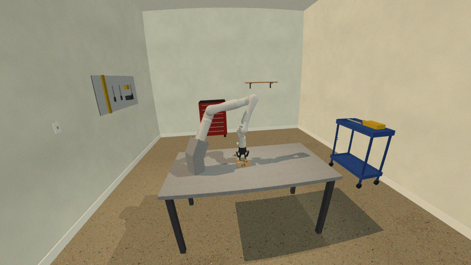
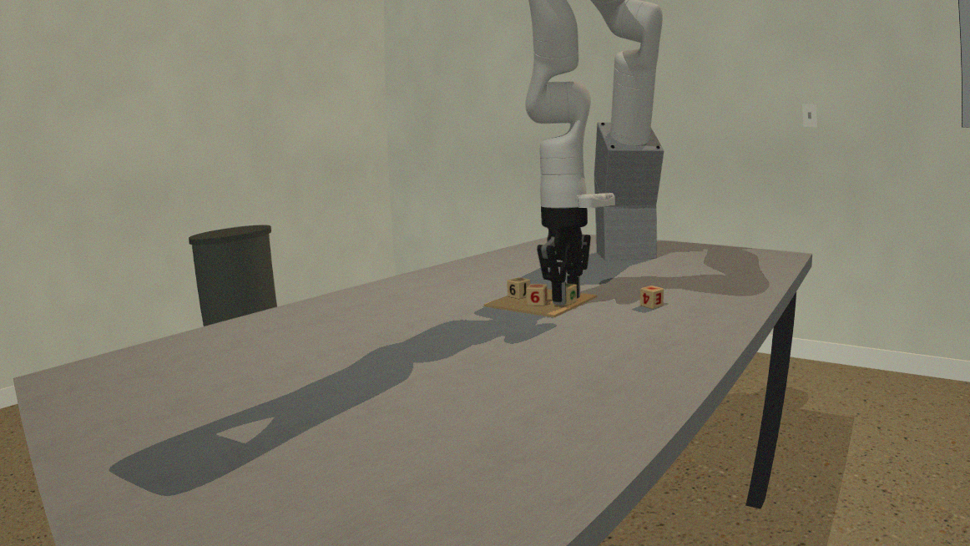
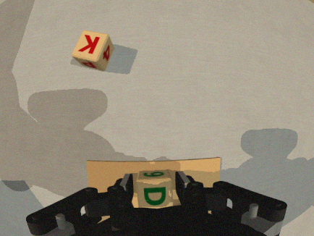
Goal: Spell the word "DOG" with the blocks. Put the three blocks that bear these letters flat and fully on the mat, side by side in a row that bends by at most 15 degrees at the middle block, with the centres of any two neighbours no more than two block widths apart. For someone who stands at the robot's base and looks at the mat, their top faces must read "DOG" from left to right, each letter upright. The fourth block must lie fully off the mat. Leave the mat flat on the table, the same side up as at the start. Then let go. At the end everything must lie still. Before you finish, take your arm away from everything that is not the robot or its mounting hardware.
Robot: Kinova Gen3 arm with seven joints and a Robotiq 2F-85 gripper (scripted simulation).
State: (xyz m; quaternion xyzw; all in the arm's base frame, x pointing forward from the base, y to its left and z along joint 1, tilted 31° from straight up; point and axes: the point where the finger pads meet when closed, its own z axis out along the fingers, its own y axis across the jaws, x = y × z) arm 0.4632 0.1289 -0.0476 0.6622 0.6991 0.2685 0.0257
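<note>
My hand is 30 mm short of the O block, 40 mm to the left of it and 10 mm above it. From my hand the other things lie so: tan mat: 10 mm ahead, 50 mm to the right, 20 mm below; G block: 10 mm ahead, 100 mm to the right, 10 mm below; D block: 10 mm below.
</note>
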